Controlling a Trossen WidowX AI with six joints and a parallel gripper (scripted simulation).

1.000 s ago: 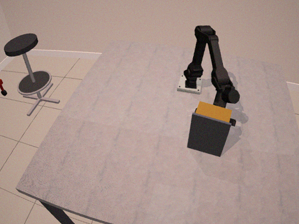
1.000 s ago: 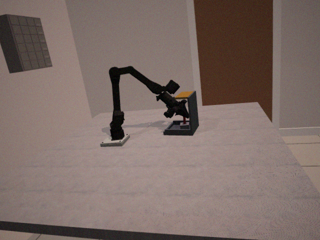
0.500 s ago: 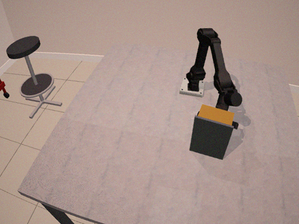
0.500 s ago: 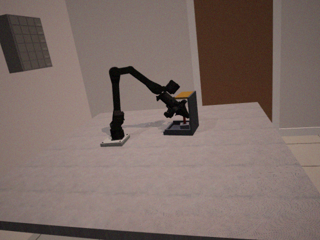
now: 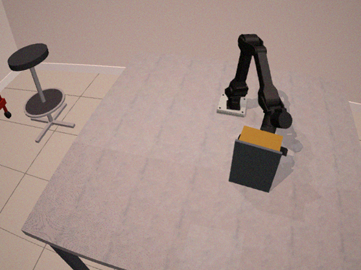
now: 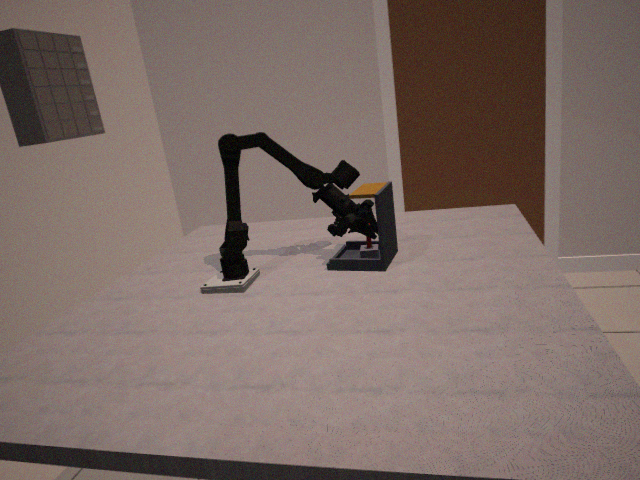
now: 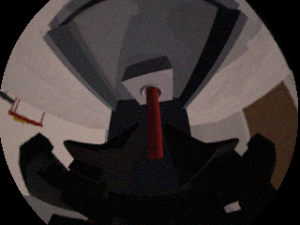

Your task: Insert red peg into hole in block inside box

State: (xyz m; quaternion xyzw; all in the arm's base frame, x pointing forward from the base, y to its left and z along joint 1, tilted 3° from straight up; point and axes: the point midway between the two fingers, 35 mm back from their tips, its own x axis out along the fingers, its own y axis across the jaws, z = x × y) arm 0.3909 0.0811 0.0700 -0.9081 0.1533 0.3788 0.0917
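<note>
Right now my gripper tip is 3 cm past the red peg and 1 cm to the right of it. The rest, counted from my gripper tip: orange roof: 14 cm above, 1 cm behind; back wall: 4 cm above, 3 cm ahead, 2 cm to the right.
</note>
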